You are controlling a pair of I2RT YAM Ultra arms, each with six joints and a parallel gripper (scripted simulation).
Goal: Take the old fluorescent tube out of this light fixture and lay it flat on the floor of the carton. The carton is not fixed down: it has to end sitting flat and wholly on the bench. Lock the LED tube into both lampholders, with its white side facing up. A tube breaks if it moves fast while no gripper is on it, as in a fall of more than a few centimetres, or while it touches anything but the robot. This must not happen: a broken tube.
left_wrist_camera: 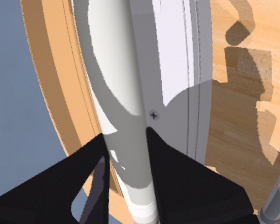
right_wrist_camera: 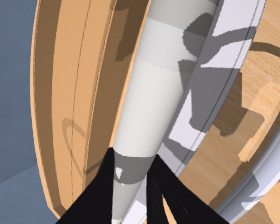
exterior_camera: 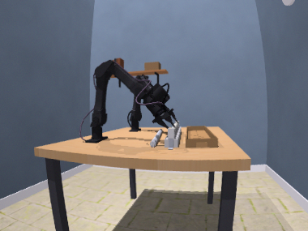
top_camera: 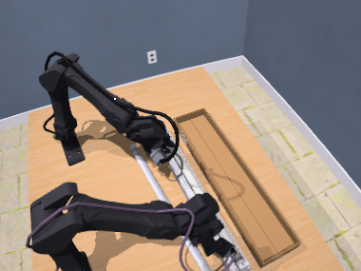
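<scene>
Now: right hand 20 mm short of the lampholder, 130 mm to the left of it and 10 mm above it. Round my right hand: light fixture: 20 mm behind, 170 mm to the left, 20 mm below; LED tube: 120 mm behind, 150 mm to the left, 60 mm below; old fluorescent tube: 20 mm behind, 170 mm to the left, 10 mm below.
</scene>
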